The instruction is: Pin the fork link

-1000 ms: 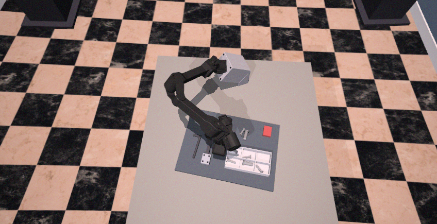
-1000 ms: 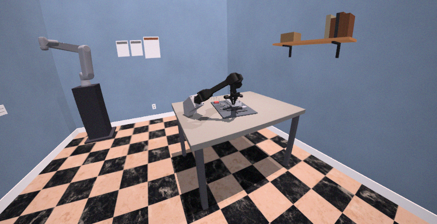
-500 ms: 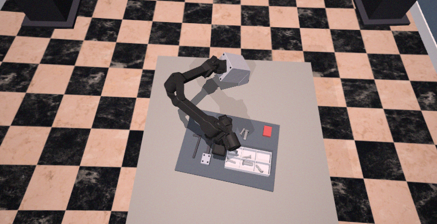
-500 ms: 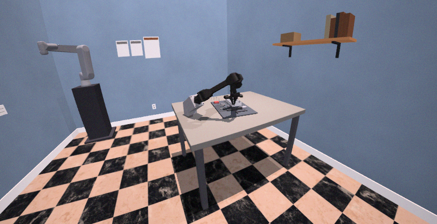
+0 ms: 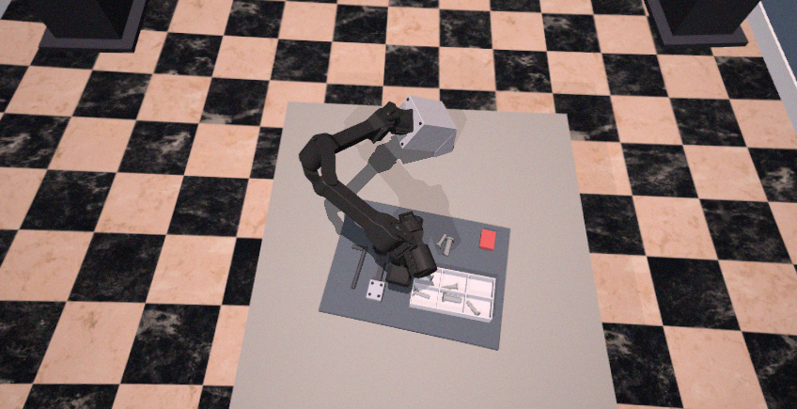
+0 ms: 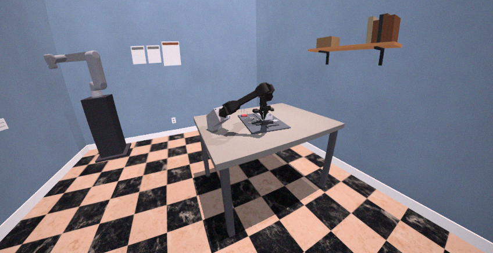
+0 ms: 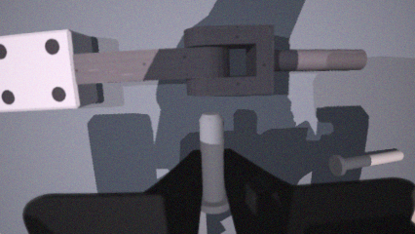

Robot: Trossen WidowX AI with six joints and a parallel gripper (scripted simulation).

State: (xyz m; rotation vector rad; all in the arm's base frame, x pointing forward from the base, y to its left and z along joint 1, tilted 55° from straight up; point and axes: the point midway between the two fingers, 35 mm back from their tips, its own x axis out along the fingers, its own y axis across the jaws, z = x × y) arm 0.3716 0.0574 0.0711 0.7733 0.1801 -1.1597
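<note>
The eye plate is 5 cm to the right of my hand and 5 cm below it. Also, from my hand: dark fork link (5 cm to the right, 5 cm below, 4 cm behind); then pin (6 cm to the left, 6 cm below, 2 cm behind); then dark mat (7 cm below, 5 cm to the left, 1 cm ahead).
</note>
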